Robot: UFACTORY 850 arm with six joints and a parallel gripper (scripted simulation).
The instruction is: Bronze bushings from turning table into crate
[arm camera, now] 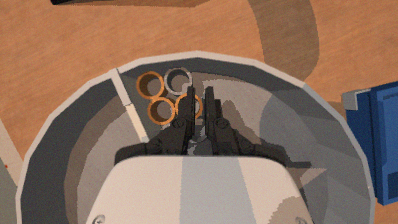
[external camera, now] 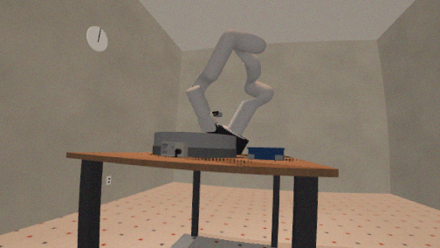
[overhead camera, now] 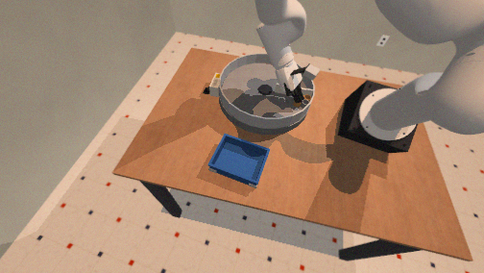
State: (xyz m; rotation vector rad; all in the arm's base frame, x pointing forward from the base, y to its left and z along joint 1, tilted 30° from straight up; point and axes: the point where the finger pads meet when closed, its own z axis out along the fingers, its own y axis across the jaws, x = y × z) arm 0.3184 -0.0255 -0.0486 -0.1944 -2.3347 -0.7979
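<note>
My gripper is now 160 mm short of the blue crate, 310 mm to the right of it and 80 mm above it. Round my hand: grey turning table 150 mm ahead, 50 mm to the right, 50 mm below.
</note>
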